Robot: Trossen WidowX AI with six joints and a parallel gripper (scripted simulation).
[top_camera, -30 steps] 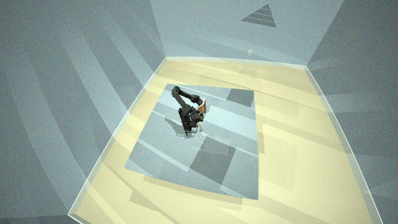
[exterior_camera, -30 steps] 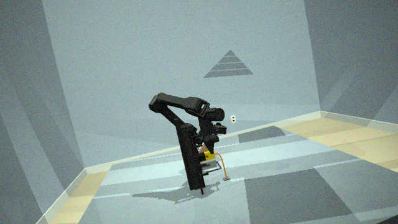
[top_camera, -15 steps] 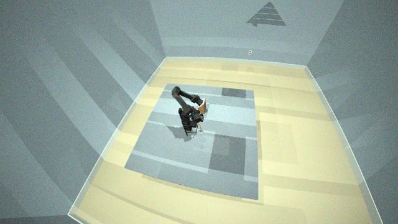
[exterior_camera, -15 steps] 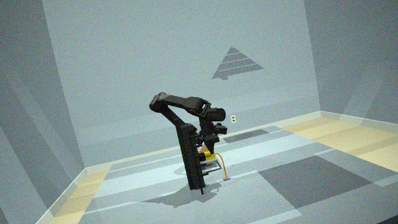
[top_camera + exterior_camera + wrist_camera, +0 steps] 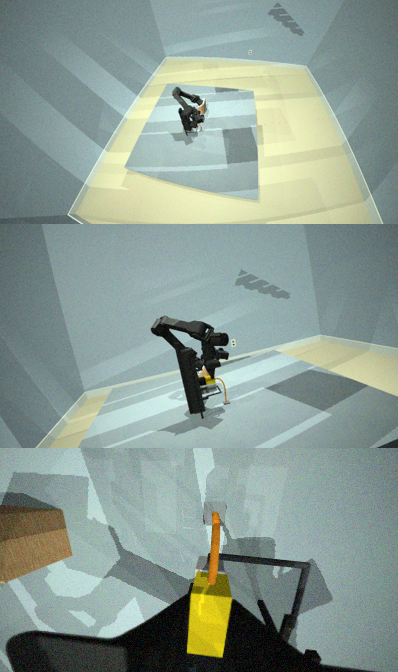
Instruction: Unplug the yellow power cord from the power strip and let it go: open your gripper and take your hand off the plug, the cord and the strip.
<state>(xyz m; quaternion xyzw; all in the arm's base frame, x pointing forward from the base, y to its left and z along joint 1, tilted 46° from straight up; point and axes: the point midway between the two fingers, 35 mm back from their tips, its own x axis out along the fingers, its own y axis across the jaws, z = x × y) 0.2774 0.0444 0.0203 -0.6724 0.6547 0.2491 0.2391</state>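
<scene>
Now: gripper tip 30 mm to the left of the yellow plug.
</scene>
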